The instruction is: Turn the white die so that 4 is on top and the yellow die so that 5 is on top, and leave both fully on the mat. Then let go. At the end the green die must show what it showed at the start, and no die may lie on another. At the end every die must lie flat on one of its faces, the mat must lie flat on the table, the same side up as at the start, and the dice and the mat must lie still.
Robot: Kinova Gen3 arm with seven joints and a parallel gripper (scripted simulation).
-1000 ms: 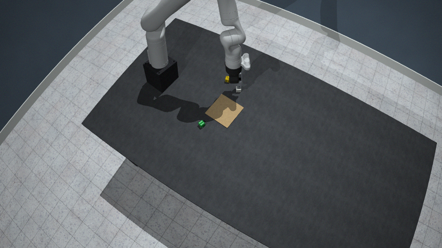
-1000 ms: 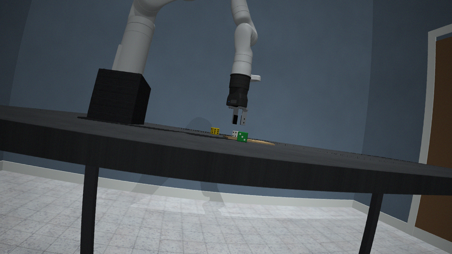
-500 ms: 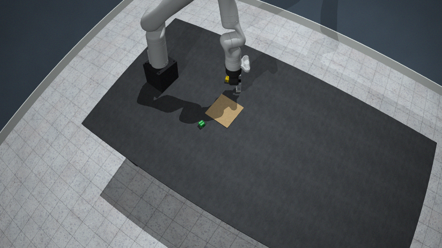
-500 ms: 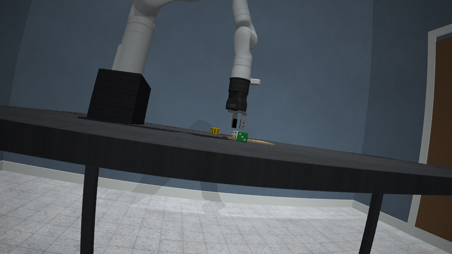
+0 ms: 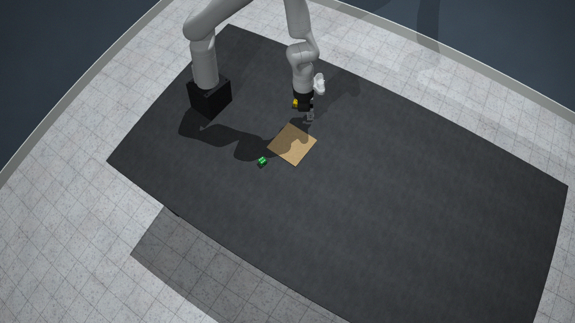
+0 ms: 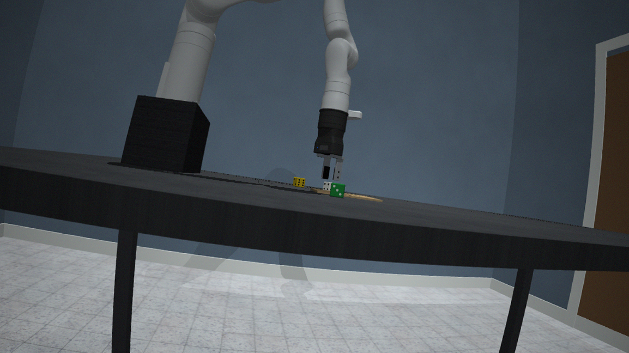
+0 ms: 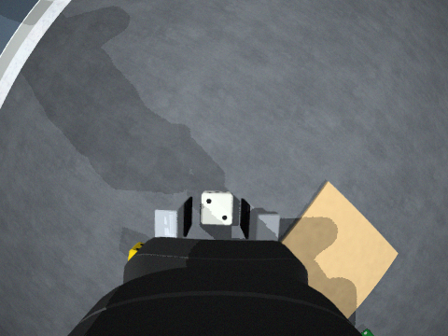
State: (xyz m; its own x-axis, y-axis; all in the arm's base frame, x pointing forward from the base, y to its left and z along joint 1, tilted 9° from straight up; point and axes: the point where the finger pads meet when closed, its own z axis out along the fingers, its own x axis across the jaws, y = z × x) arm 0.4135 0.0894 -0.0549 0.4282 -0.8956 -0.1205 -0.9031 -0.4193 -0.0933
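My hand is 4 cm above the white die. From my hand the other things lie so: green die (26 cm to the right, 8 cm behind, 4 cm below); yellow die (8 cm behind, 4 cm to the left, 4 cm below); tan mat (14 cm to the right, 5 cm below, 1 cm behind).
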